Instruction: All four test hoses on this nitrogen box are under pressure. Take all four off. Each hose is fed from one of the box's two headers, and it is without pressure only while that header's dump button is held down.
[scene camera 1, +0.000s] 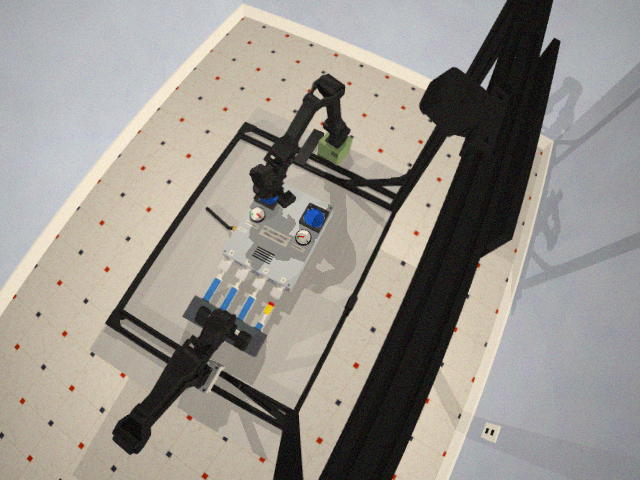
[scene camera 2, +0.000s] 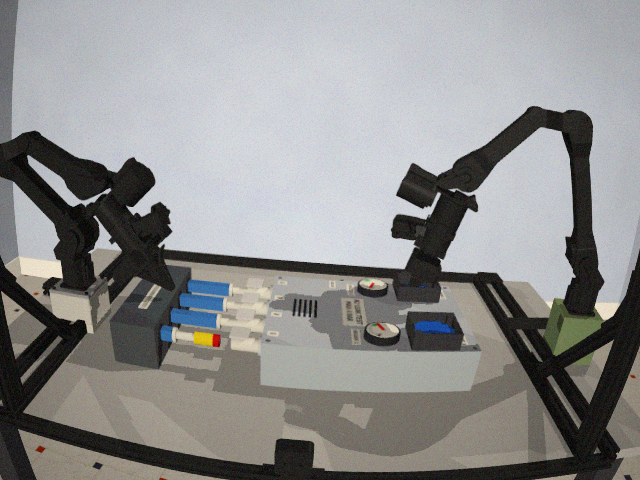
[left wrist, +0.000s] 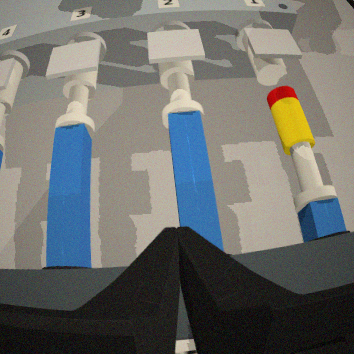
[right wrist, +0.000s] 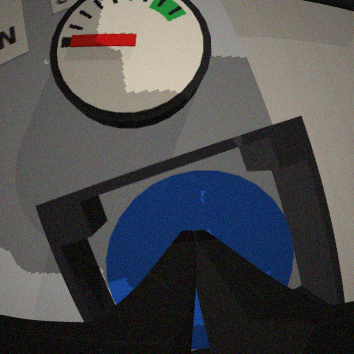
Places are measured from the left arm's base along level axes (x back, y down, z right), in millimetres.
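Pixels of known places: left gripper, fingertip midpoint: (scene camera 1: 235, 315) (scene camera 2: 173, 289) (left wrist: 176, 238); right gripper, fingertip midpoint: (right wrist: 192, 241); left arm's base at its link origin: (scene camera 2: 78, 283); right arm's base at its link origin: (scene camera 1: 335, 139) (scene camera 2: 578, 309).
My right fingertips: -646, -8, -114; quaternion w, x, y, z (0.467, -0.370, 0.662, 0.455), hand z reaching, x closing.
Observation:
Ahead of a thing's pixels: the offset from my right fingertips to its top centre, as dx, dy, dz. "pt": to the spot under its first point.
Hose 1 @[pt +355, +22, +202] (left wrist: 295, 120) (scene camera 2: 206, 338) is off its port @[pt +305, +34, +203] (left wrist: 270, 75), its yellow collar and red end showing. Blue hoses 2 @[pt +383, +23, +135] (left wrist: 192, 170) (scene camera 2: 195, 318), 3 (left wrist: 70, 195) (scene camera 2: 202, 302) and 4 @[pt +385, +28, +4] (scene camera 2: 209, 287) are on the box @[pt +99, +49, +236] (scene camera 2: 361, 372). My left gripper (left wrist: 176, 238) (scene camera 2: 172, 286) is shut and empty above the hose block, by hose 2's rear end. My right gripper (right wrist: 192, 241) is shut and empty, its tips down on the far blue button @[-12, +1, -1] (right wrist: 200, 200) (scene camera 1: 268, 200). The gauge @[pt +58, -7, -9] (right wrist: 165, 70) (scene camera 2: 372, 285) beside it has its needle at the low black mark. The near button @[-15, -9, +189] (scene camera 2: 433, 327) (scene camera 1: 313, 218) is untouched.
Dark square guards surround both buttons. A second gauge @[pt +74, -8, +189] (scene camera 1: 302, 237) (scene camera 2: 381, 330) sits by the near button. The dark hose block @[pt +463, +17, +241] (scene camera 2: 136, 330) stands under my left gripper. A black lever-like rod @[pt +137, +75, -149] (scene camera 1: 218, 218) sticks out of the box's side. A black frame (scene camera 2: 330, 263) surrounds the work area.

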